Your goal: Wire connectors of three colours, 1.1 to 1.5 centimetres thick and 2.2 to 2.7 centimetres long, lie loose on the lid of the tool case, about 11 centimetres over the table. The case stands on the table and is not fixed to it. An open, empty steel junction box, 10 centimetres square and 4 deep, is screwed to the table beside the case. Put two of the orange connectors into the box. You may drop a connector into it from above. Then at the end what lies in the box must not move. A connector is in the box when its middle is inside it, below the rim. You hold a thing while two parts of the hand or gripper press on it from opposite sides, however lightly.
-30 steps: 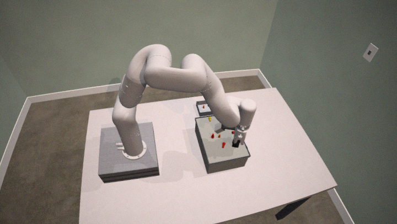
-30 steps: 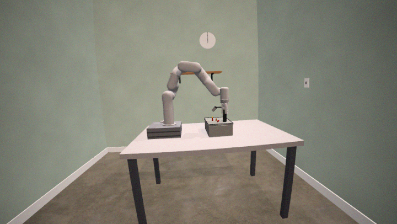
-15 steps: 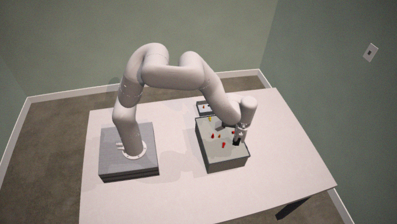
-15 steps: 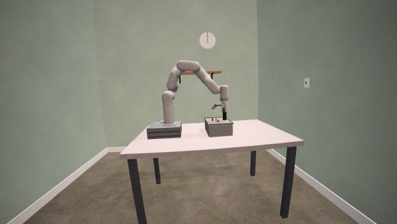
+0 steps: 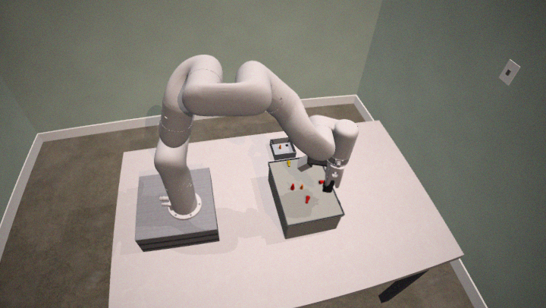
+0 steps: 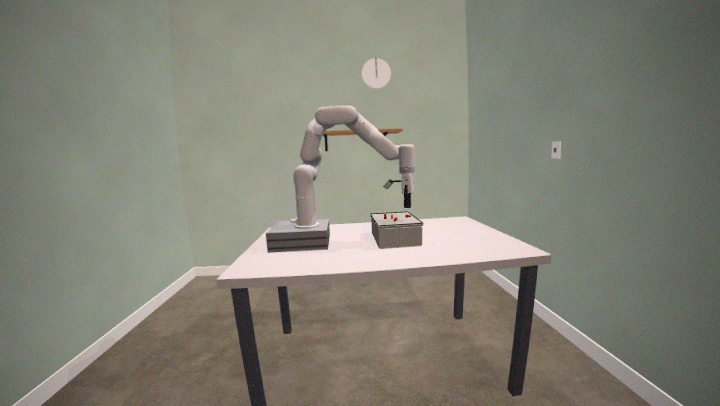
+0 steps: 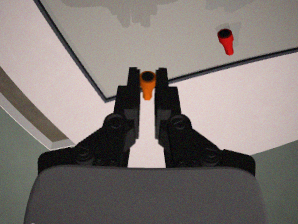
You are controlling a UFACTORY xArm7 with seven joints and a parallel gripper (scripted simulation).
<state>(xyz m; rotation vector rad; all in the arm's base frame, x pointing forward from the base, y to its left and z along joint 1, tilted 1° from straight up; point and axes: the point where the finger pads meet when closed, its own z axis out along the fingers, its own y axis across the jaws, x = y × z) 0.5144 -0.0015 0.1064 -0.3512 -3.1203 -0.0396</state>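
Now: the junction box 110 mm behind my hand, 360 mm to the left of it and 200 mm below it. The rest, counted from my hand: yellow connector (110 mm behind, 180 mm to the left, 80 mm below); then grey tool case (60 mm behind, 60 mm to the left, 120 mm below).
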